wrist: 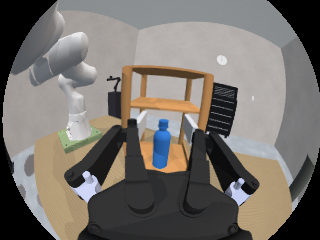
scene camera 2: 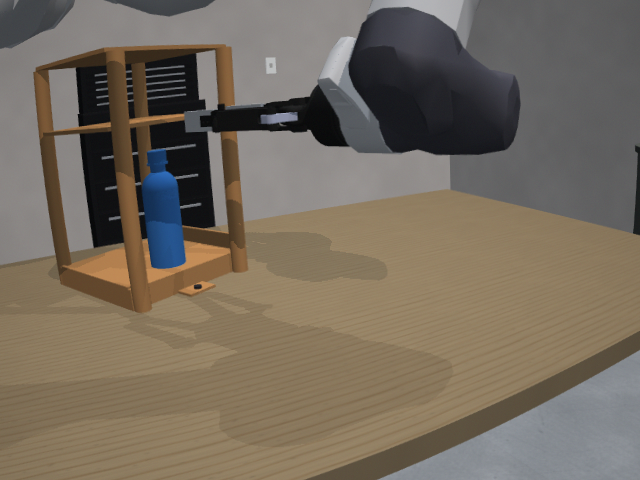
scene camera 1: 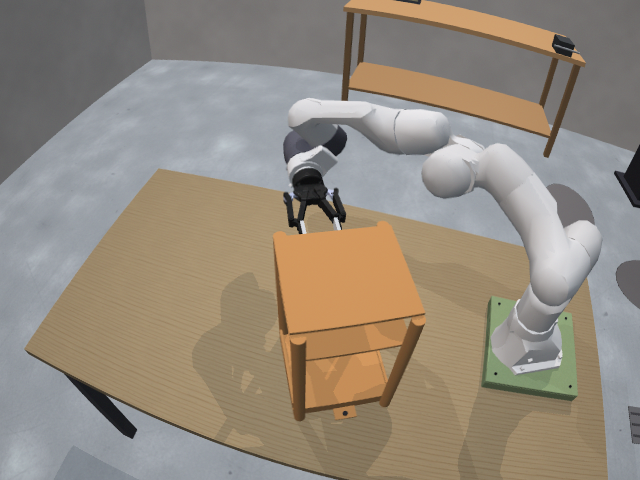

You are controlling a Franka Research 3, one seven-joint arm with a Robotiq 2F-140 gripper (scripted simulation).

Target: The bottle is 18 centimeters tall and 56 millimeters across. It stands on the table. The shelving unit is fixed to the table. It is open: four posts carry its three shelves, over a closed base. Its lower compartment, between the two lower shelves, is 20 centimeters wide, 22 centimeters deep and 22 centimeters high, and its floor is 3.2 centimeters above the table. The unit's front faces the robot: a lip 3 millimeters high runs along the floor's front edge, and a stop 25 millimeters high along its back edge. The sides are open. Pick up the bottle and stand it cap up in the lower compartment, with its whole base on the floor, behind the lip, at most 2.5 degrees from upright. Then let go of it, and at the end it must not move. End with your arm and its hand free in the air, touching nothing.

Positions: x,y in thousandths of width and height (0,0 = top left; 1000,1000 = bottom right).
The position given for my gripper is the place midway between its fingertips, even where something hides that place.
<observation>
In view: my gripper (scene camera 2: 326,247), a blue bottle (scene camera 2: 251,405) and a shelving unit (scene camera 2: 329,530).
The blue bottle is seen too in the wrist view (wrist: 505,594). My gripper is seen too in the wrist view (wrist: 517,498) and in scene camera 1 (scene camera 1: 507,509). The shelving unit also shows in the wrist view (wrist: 558,665).
</observation>
